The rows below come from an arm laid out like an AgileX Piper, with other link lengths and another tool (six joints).
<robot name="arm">
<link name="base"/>
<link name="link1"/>
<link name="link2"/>
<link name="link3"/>
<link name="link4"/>
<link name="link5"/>
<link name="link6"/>
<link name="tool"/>
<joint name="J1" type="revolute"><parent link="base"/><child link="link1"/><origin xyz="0 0 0.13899"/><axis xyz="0 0 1"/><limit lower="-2.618" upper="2.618"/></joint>
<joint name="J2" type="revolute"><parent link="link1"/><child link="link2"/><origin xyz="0 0 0" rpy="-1.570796 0 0"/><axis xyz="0 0 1"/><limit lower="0" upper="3.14"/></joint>
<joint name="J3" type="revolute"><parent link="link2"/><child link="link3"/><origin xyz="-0.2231 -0.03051 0"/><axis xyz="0 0 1"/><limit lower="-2.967" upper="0"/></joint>
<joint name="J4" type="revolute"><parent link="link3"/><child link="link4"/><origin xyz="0.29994 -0.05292 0" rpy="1.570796 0 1.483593"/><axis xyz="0 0 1"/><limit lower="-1.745" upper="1.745"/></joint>
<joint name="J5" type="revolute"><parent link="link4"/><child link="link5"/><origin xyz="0 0 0" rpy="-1.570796 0 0"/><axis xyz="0 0 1"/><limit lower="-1.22" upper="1.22"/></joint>
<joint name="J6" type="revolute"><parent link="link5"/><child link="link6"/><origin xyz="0 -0.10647 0" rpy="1.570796 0 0"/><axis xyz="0 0 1"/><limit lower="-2.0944" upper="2.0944"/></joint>
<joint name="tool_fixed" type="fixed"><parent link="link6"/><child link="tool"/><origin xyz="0.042 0.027 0.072" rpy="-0.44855 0 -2.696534"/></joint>
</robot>
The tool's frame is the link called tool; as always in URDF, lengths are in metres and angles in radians.
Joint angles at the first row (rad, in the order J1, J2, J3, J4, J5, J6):
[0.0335 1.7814 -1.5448 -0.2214 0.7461 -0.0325]
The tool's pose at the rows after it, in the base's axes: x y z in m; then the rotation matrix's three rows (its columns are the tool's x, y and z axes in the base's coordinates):
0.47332 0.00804 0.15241; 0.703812 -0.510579 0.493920; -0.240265 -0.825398 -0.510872; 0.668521 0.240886 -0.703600
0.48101 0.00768 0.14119; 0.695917 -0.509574 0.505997; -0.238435 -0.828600 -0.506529; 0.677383 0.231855 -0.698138
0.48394 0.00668 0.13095; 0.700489 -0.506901 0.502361; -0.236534 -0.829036 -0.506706; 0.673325 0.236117 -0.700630
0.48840 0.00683 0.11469; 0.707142 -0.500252 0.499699; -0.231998 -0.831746 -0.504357; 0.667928 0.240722 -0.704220
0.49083 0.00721 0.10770; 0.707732 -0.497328 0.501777; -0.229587 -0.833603 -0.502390; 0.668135 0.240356 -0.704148
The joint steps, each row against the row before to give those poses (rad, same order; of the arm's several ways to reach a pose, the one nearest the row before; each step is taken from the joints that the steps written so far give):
[-0.0120 0.0395 0.0000 0.0295 -0.0877 0.0000]
[-0.0034 0.0317 0.0000 0.0005 -0.0461 0.0000]
[-0.0025 0.0245 0.0000 -0.0021 -0.0186 0.0000]
[-0.0007 0.0390 0.0000 -0.0023 -0.0316 0.0000]
[0.0000 0.0173 0.0000 -0.0008 -0.0181 0.0000]

